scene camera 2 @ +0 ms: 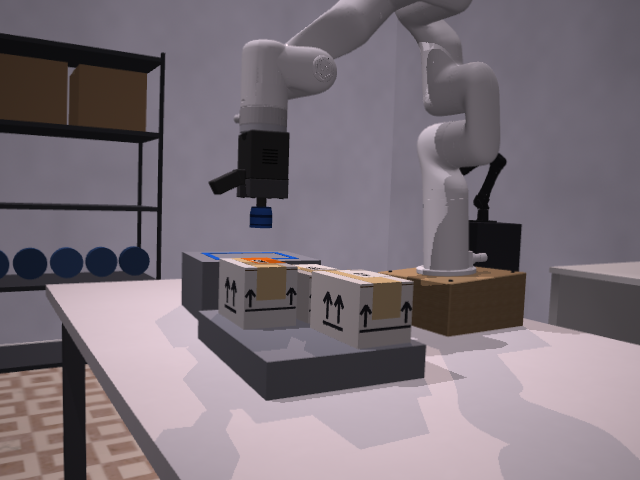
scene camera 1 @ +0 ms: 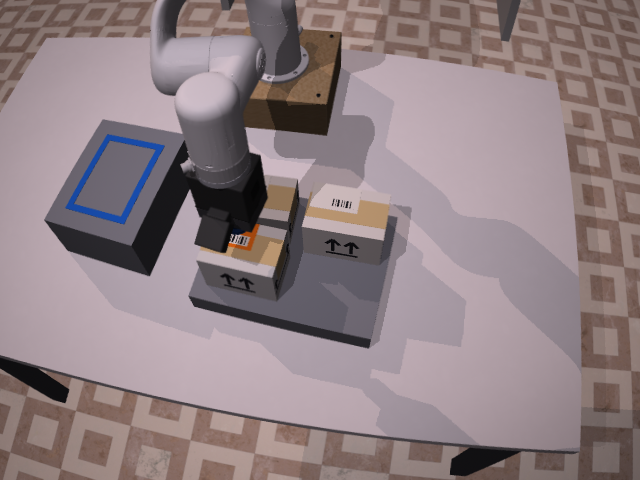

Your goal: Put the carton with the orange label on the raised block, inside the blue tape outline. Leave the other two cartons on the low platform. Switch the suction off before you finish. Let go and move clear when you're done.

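Frame: origin at the arm's base, x ahead, y left, z up, level; metres.
Where they show: hand, its tool point: [scene camera 2: 260, 227]; arm's base, origin of its link: [scene camera 2: 446, 272] [scene camera 1: 279, 63].
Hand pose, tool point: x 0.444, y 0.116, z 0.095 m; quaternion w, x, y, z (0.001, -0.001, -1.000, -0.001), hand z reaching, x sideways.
Note:
Each offset is from my tool point to the top centre of the thing. "spot": to the spot under its first point.
The carton with the orange label @(dx +0.004, dy -0.001, dz -0.057 m) [scene camera 1: 268, 251] [scene camera 2: 271, 284] sits upright on the low platform @(dx -0.050, dy +0.066, dz -0.150 m) [scene camera 1: 310, 304] [scene camera 2: 341, 376]. My suction cup [scene camera 1: 237, 230] [scene camera 2: 261, 219] points down above this carton, with a clear gap under it and nothing attached. In scene camera 1 the black tool body hides part of the label and most of the cup. A second carton @(dx -0.101, dy -0.021, dz -0.072 m) [scene camera 1: 281, 198] [scene camera 2: 303, 304] stands just behind the orange-labelled one, and a third carton @(dx -0.115, dy +0.137, dz -0.062 m) [scene camera 1: 356, 242] [scene camera 2: 336, 304] stands to the right. The raised block @(dx -0.061, dy -0.297, dz -0.077 m) [scene camera 1: 103, 253] [scene camera 2: 199, 284] bears the blue tape outline @(spot: dx +0.023, dy -0.291, dz -0.077 m) [scene camera 1: 95, 213] [scene camera 2: 210, 256], with no carton inside.
The wooden arm base [scene camera 1: 289, 116] [scene camera 2: 480, 304] stands behind the cartons. The raised block is left of the low platform in scene camera 1, with a strip of table between them. A black shelf rack [scene camera 2: 161, 155] stands in the background at the left in scene camera 2.

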